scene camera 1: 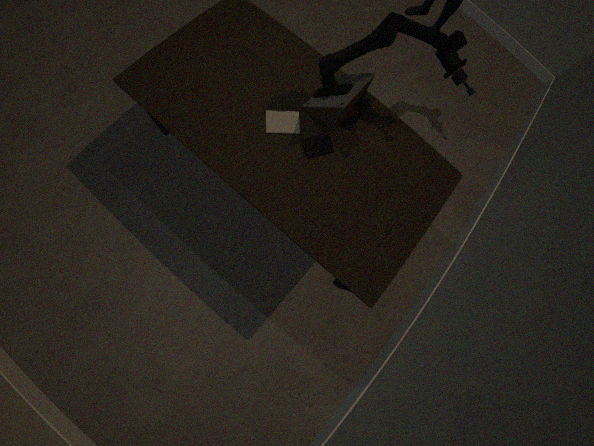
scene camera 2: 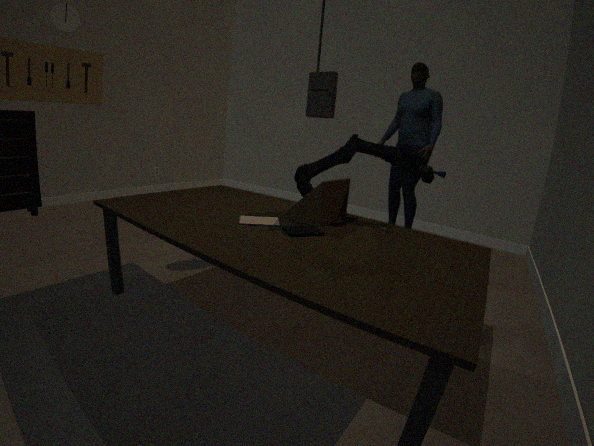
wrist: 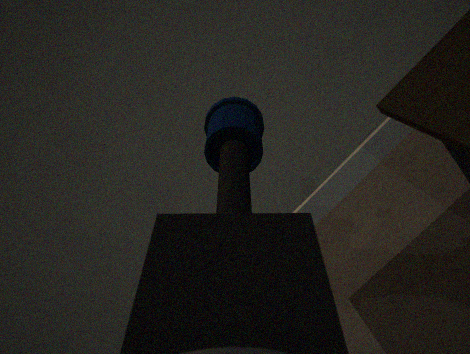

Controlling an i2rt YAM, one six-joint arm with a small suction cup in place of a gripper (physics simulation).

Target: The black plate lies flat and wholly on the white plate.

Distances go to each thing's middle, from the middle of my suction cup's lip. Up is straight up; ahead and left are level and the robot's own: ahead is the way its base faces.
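I see that the white plate (scene camera 1: 281,122) is far below my suction cup, far ahead of it and far to the right of it.
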